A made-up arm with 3 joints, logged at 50 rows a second.
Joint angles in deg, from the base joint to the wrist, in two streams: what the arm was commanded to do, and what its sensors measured. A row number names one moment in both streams.
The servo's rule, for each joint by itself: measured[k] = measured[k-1] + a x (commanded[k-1-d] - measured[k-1]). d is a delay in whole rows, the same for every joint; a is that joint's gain. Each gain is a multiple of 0.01, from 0.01 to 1. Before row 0 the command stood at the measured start. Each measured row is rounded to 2 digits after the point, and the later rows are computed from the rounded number. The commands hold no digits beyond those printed.
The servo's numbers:
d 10
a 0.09 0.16 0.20
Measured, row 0:
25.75, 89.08, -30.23
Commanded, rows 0 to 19:
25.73, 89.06, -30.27
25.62, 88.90, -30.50
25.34, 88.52, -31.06
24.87, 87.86, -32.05
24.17, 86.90, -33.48
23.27, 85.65, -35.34
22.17, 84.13, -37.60
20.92, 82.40, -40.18
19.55, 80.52, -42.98
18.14, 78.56, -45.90
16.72, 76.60, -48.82
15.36, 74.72, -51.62
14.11, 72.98, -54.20
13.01, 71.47, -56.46
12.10, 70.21, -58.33
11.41, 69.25, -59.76
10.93, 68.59, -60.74
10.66, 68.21, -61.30
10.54, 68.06, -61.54
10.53, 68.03, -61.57
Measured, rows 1 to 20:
25.75, 89.08, -30.23
25.75, 89.08, -30.23
25.75, 89.08, -30.23
25.75, 89.08, -30.23
25.75, 89.08, -30.23
25.75, 89.08, -30.23
25.75, 89.08, -30.23
25.75, 89.08, -30.23
25.75, 89.08, -30.23
25.75, 89.08, -30.23
25.75, 89.08, -30.24
25.74, 89.05, -30.29
25.70, 88.97, -30.44
25.63, 88.79, -30.76
25.50, 88.49, -31.30
25.30, 88.04, -32.11
25.02, 87.41, -33.21
24.65, 86.61, -34.60
24.19, 85.64, -36.28
23.65, 84.51, -38.20

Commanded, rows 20 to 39:
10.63, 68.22, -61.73
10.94, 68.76, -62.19
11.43, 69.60, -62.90
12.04, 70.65, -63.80
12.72, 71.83, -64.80
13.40, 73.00, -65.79
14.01, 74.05, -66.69
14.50, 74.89, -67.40
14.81, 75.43, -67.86
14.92, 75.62, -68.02
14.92, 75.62, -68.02
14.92, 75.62, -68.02
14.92, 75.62, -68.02
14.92, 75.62, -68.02
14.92, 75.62, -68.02
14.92, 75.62, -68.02
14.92, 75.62, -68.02
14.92, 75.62, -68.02
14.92, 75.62, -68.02
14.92, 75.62, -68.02
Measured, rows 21 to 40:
23.03, 83.24, -40.32
22.34, 81.88, -42.58
21.60, 80.46, -44.90
20.83, 79.02, -47.21
20.04, 77.61, -49.43
19.26, 76.27, -51.50
18.51, 75.04, -53.35
17.80, 73.95, -54.94
17.15, 73.01, -56.26
16.55, 72.21, -57.32
16.02, 71.57, -58.20
15.56, 71.12, -59.00
15.19, 70.88, -59.78
14.91, 70.84, -60.58
14.71, 71.00, -61.42
14.59, 71.32, -62.29
14.54, 71.76, -63.17
14.54, 72.26, -64.02
14.56, 72.77, -64.79
14.59, 73.23, -65.44

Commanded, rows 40 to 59:
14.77, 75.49, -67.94
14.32, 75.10, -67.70
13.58, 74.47, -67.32
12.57, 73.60, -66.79
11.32, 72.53, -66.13
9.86, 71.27, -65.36
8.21, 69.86, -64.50
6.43, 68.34, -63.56
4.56, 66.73, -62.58
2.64, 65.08, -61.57
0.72, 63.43, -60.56
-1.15, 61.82, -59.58
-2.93, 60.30, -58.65
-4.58, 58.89, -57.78
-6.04, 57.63, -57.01
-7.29, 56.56, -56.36
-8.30, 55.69, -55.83
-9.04, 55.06, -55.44
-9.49, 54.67, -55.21
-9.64, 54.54, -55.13
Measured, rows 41 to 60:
14.62, 73.61, -65.96
14.65, 73.93, -66.37
14.67, 74.20, -66.70
14.69, 74.43, -66.96
14.71, 74.62, -67.17
14.73, 74.78, -67.34
14.75, 74.91, -67.48
14.77, 75.02, -67.59
14.78, 75.12, -67.68
14.79, 75.20, -67.75
14.79, 75.25, -67.79
14.75, 75.23, -67.77
14.64, 75.11, -67.68
14.45, 74.87, -67.50
14.17, 74.50, -67.23
13.78, 73.98, -66.86
13.28, 73.32, -66.39
12.66, 72.52, -65.82
11.93, 71.59, -65.17
11.09, 70.55, -64.45

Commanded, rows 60 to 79:
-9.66, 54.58, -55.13
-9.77, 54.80, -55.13
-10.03, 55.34, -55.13
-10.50, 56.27, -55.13
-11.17, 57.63, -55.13
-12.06, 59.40, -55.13
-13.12, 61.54, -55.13
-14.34, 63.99, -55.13
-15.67, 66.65, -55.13
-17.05, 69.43, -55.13
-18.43, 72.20, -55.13
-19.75, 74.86, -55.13
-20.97, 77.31, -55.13
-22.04, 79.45, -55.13
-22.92, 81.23, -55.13
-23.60, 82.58, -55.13
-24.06, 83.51, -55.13
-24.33, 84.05, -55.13
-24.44, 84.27, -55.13
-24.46, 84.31, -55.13
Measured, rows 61 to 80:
10.16, 69.41, -63.67
9.14, 68.20, -62.85
8.05, 66.94, -62.01
6.91, 65.65, -61.16
5.74, 64.37, -60.33
4.57, 63.12, -59.54
3.41, 61.93, -58.80
2.29, 60.83, -58.13
1.23, 59.84, -57.55
0.25, 58.99, -57.07
-0.64, 58.28, -56.68
-1.46, 57.72, -56.37
-2.23, 57.34, -56.12
-2.97, 57.17, -55.92
-3.71, 57.24, -55.76
-4.46, 57.59, -55.63
-5.24, 58.22, -55.53
-6.06, 59.14, -55.45
-6.92, 60.34, -55.39
-7.83, 61.79, -55.34

